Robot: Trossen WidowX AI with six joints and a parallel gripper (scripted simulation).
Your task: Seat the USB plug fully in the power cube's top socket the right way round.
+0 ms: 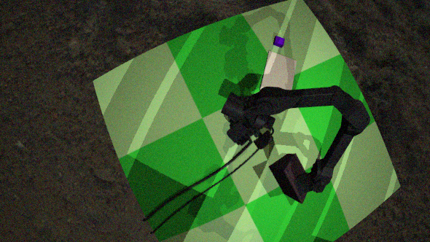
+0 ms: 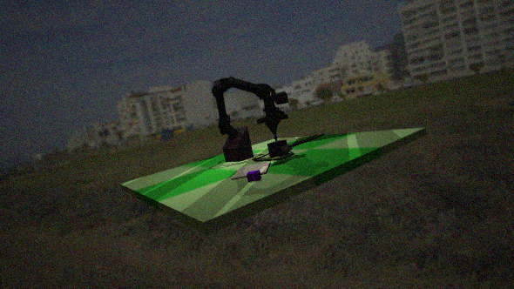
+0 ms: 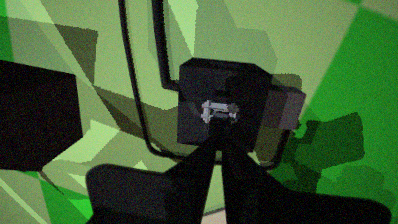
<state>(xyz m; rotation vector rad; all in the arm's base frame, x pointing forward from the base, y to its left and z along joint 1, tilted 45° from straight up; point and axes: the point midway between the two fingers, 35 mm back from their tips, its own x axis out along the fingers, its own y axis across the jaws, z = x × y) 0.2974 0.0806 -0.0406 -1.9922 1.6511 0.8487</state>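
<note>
The usb plug lies 20 mm below my gripper tip. From my gripper tip the other things lie so: purple cube: 370 mm to the right, 320 mm ahead, 100 mm below; silver-framed socket: 50 mm below; pale flat sheet: 280 mm to the right, 160 mm ahead, 110 mm below.
</note>
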